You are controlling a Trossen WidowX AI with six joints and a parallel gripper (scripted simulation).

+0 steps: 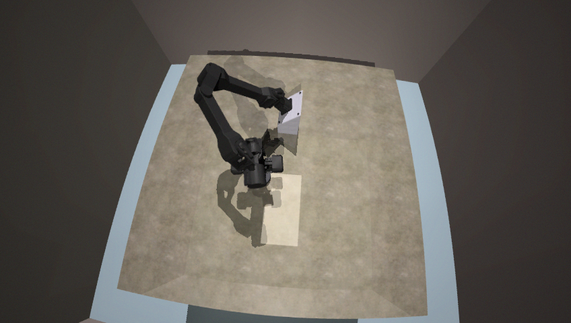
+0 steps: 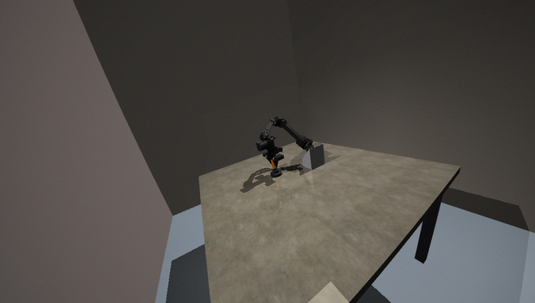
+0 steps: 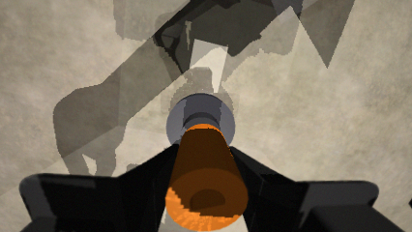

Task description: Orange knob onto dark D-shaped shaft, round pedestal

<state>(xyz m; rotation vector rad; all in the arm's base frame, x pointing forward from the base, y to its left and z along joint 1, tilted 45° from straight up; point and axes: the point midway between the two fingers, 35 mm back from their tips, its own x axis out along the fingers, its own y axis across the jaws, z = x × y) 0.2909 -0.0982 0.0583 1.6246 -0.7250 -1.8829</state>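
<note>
My gripper tip is 2 cm below the orange knob. The rest, counted from my gripper tip: pedestal: 4 cm below.
</note>
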